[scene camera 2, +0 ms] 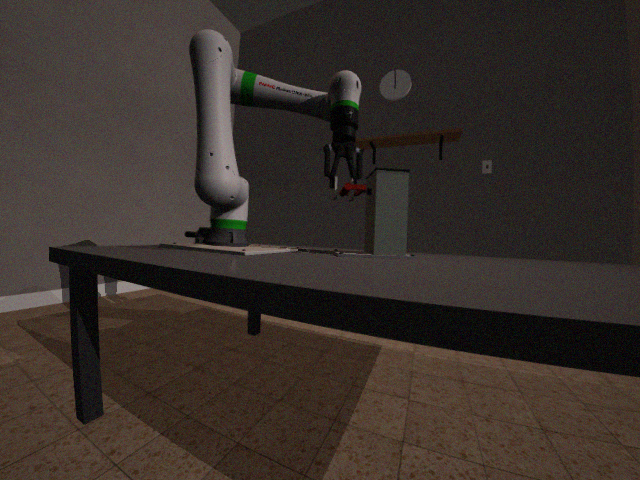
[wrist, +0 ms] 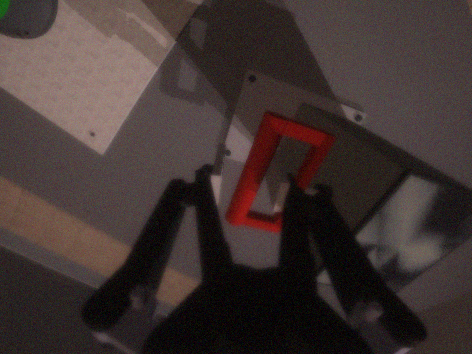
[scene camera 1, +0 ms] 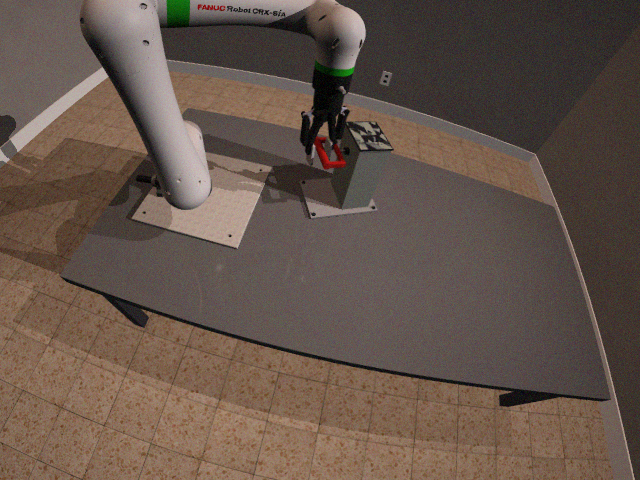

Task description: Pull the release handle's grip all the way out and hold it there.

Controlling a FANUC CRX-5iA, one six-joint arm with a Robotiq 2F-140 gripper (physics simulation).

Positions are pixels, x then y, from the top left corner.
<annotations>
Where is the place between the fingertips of my gripper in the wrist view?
245,159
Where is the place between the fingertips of my gripper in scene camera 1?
317,160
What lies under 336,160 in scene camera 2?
My gripper.
</annotations>
